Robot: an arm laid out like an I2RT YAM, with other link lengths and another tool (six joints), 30 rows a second.
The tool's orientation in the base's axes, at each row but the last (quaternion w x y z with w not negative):
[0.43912 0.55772 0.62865 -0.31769]
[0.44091 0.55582 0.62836 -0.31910]
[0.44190 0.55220 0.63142 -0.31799]
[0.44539 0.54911 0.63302 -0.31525]
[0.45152 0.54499 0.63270 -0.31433]
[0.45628 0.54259 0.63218 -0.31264]
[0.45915 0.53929 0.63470 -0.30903]
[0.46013 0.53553 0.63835 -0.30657]
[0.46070 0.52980 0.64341 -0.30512]
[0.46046 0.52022 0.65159 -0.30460]
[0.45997 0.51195 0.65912 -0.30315]
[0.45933 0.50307 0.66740 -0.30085]
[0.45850 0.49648 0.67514 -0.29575]
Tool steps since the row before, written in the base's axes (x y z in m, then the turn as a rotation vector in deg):
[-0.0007 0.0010 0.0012 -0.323 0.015 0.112]
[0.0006 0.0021 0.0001 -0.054 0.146 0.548]
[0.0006 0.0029 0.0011 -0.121 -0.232 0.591]
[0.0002 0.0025 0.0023 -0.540 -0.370 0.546]
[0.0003 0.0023 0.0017 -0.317 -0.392 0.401]
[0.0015 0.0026 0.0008 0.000 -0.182 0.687]
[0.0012 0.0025 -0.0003 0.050 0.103 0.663]
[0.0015 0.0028 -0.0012 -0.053 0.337 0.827]
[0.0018 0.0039 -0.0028 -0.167 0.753 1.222]
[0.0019 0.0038 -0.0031 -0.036 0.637 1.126]
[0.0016 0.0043 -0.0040 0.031 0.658 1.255]
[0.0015 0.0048 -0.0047 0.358 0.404 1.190]
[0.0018 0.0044 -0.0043 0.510 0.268 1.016]
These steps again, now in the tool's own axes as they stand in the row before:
[-0.0007 -0.0004 -0.0015 -0.098 -0.304 -0.123]
[0.0008 0.0010 -0.0018 -0.437 0.022 -0.364]
[0.0002 0.0012 -0.0029 -0.634 -0.111 -0.059]
[-0.0011 0.0009 -0.0031 -0.650 -0.551 -0.010]
[-0.0006 0.0009 -0.0026 -0.526 -0.352 0.118]
[0.0003 0.0021 -0.0023 -0.702 0.029 -0.105]
[0.0013 0.0017 -0.0018 -0.566 0.140 -0.336]
[0.0022 0.0020 -0.0016 -0.622 0.113 -0.633]
[0.0041 0.0025 -0.0019 -0.815 0.146 -1.184]
[0.0043 0.0026 -0.0016 -0.778 0.232 -1.008]
[0.0053 0.0025 -0.0017 -0.892 0.311 -1.057]
[0.0061 0.0026 -0.0018 -0.956 0.538 -0.710]
[0.0055 0.0029 -0.0014 -0.865 0.626 -0.474]

